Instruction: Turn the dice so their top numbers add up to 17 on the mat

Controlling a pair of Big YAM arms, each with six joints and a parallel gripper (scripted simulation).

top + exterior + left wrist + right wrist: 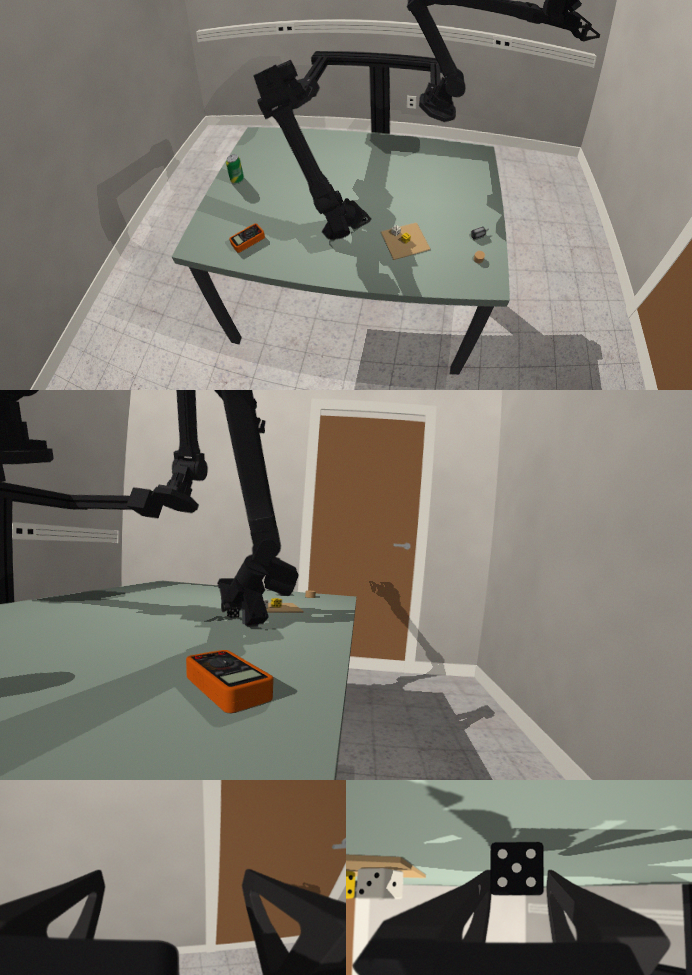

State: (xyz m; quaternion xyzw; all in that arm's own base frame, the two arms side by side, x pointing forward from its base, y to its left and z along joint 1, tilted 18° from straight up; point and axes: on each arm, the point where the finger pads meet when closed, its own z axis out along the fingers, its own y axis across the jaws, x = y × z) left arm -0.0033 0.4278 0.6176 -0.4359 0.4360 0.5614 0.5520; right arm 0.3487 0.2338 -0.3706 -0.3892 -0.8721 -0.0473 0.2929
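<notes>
The black die is 1 cm to the right of my right hand, 1 cm below it and 1 cm ahead of it. Round my right hand: yellow die (16 cm to the left, 8 cm ahead); then tan mat (16 cm to the left, 8 cm ahead, 2 cm below); then white die (12 cm to the left, 5 cm ahead).
</notes>
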